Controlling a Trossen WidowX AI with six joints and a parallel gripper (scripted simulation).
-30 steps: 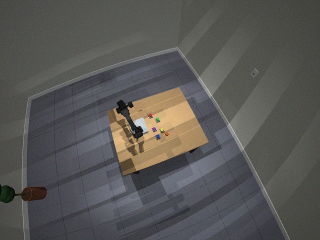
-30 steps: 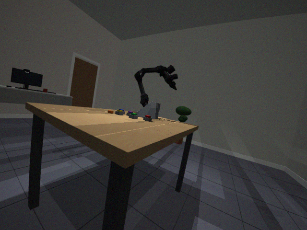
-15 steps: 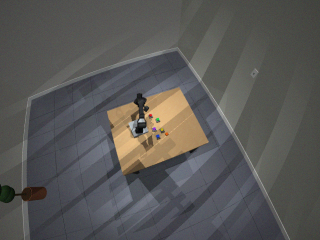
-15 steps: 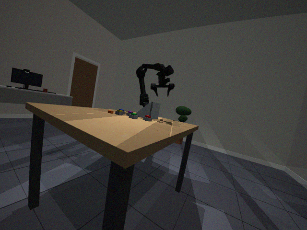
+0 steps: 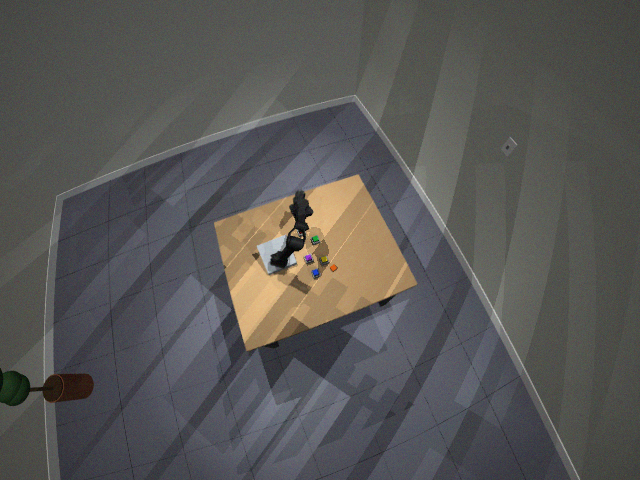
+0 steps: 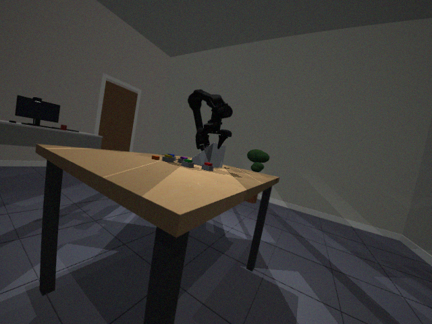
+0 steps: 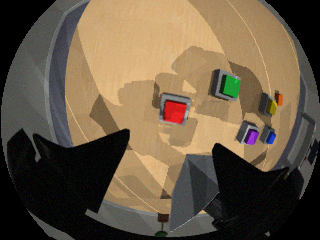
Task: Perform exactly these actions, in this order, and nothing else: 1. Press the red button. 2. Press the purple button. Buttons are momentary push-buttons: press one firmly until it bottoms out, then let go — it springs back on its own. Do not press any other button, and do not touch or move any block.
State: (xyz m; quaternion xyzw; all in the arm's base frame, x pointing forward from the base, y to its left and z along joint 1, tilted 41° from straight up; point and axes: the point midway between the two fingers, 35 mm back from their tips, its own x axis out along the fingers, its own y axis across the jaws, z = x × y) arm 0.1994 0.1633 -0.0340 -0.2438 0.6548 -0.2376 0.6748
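My gripper tip is 90 mm above the red button. Round my gripper tip: green button 90 mm to the right, 90 mm below, 60 mm ahead; then yellow button 240 mm to the right, 90 mm below, 60 mm ahead; then purple button 200 mm to the right, 90 mm below, 20 mm behind.
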